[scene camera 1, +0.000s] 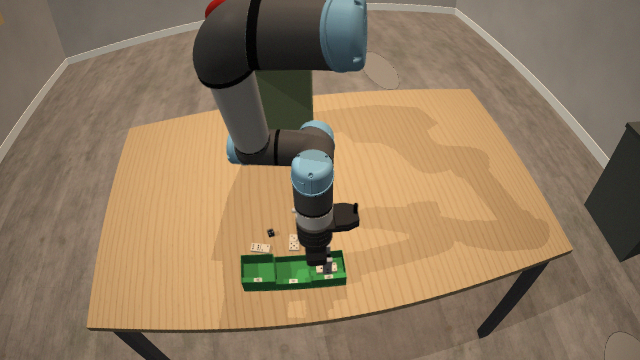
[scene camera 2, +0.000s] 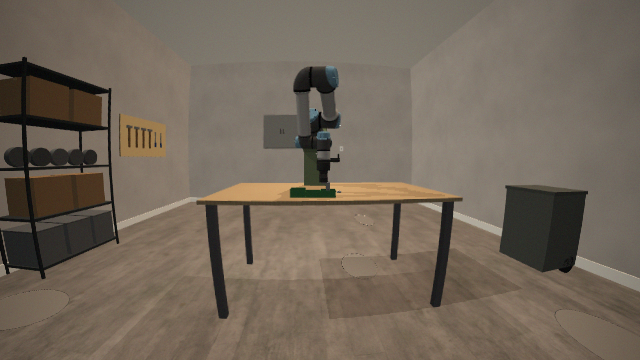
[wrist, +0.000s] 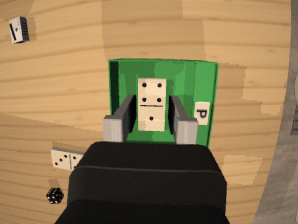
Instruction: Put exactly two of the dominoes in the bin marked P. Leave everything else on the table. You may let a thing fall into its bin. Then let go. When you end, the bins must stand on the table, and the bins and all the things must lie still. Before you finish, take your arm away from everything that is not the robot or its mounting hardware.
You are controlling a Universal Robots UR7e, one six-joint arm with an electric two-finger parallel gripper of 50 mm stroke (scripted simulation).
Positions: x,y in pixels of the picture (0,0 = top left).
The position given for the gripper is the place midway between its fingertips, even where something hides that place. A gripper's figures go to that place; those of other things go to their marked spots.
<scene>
The gripper [wrist: 152,106]: 16 cm from the lens. A domino [wrist: 151,91]: 16 cm from the lens.
</scene>
